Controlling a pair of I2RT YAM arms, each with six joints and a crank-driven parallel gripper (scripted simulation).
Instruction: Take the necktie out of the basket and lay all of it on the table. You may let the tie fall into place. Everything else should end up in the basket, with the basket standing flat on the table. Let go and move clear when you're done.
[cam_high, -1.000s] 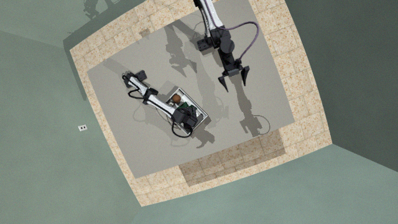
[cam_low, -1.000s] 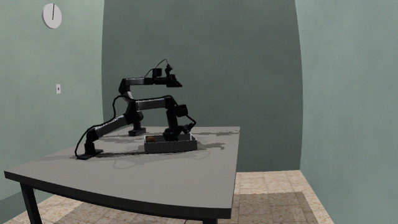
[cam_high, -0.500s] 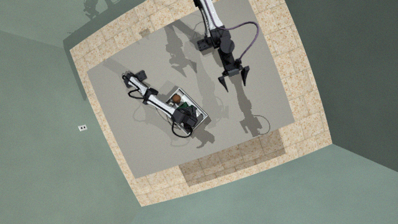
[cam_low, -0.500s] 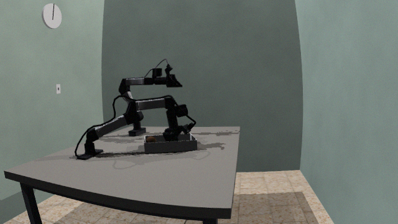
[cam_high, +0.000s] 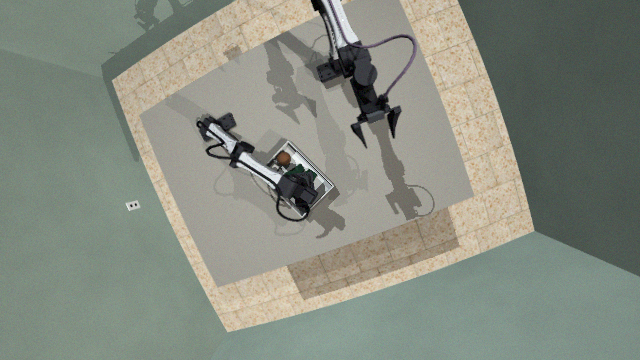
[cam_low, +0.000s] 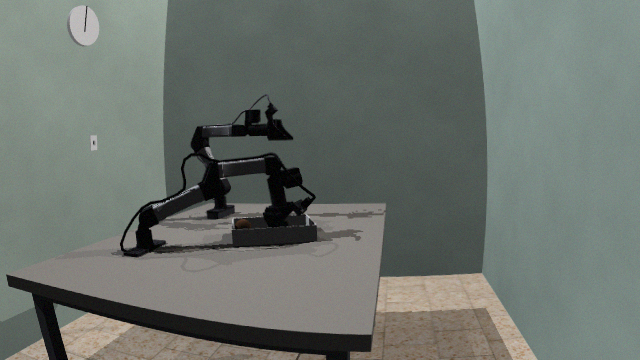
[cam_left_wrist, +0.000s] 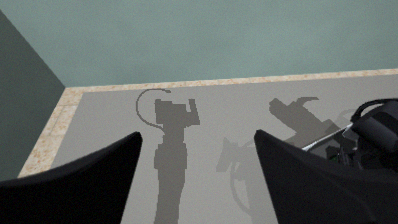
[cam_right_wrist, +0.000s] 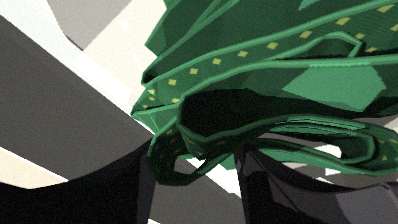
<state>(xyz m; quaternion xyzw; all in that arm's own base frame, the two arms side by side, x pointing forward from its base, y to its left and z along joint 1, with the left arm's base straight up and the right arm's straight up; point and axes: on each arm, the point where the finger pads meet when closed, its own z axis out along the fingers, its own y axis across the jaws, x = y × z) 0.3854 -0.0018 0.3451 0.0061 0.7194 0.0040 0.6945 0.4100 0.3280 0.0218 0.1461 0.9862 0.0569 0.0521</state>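
Right now my right hand is 50 mm to the left of the basket and 10 mm above it. The rest, counted from my right hand: brown ball (110 mm behind, 70 mm to the right, 10 mm above); small white block (130 mm to the right, 90 mm behind).
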